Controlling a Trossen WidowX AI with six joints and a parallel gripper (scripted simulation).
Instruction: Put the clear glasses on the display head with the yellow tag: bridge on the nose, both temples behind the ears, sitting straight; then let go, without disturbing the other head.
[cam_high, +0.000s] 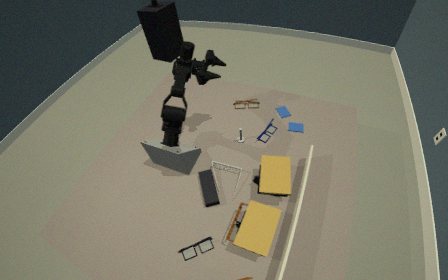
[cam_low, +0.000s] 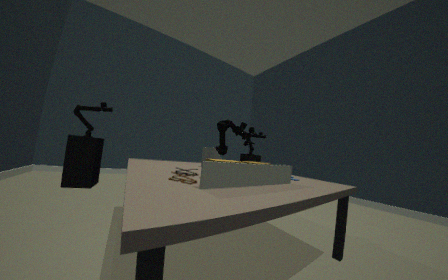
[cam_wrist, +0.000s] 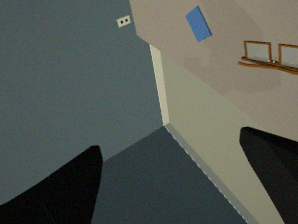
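Right now the white post is 270 mm below my gripper tip, 140 mm ahead of it and 130 mm to the right of it. Also, from my gripper tip: black case 440 mm to the right, 280 mm below, 140 mm ahead; then long pale board 520 mm ahead, 400 mm to the right, 240 mm below.
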